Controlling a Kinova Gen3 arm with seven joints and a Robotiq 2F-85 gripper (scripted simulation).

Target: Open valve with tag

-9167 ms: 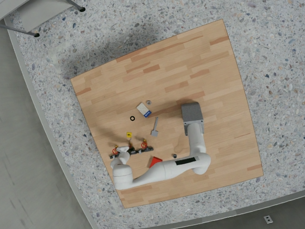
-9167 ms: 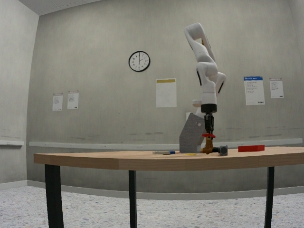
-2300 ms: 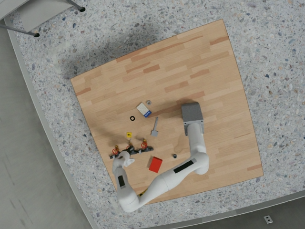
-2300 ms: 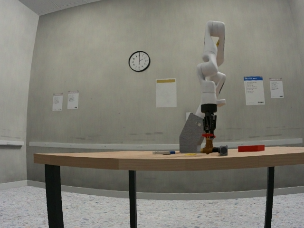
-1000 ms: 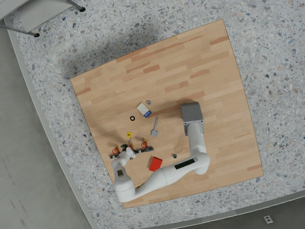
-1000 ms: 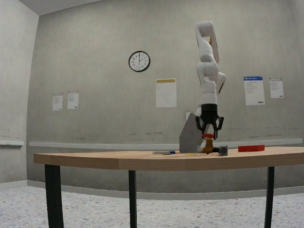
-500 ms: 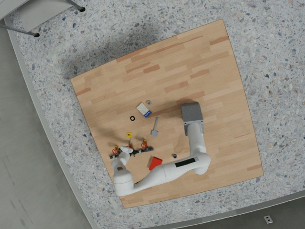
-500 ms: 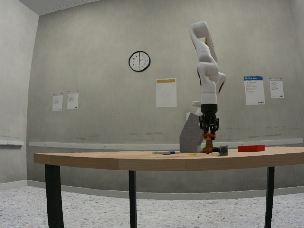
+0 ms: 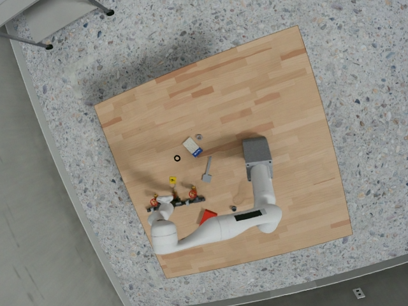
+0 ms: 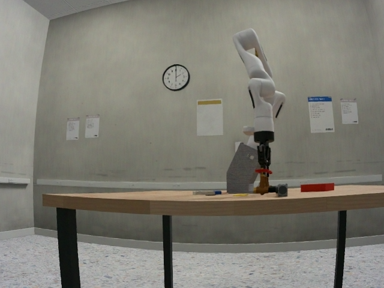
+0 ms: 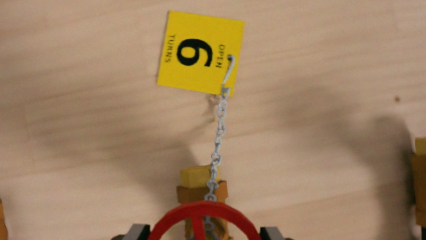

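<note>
Now: the yellow tag 90 mm to the right of my hand, 80 mm below it and 10 mm behind it. Round my hand: red block 200 mm to the left, 160 mm behind, 70 mm below; then grey scraper 230 mm behind, 100 mm to the right, 80 mm below; then blue box 270 mm to the right, 170 mm behind, 70 mm below.
</note>
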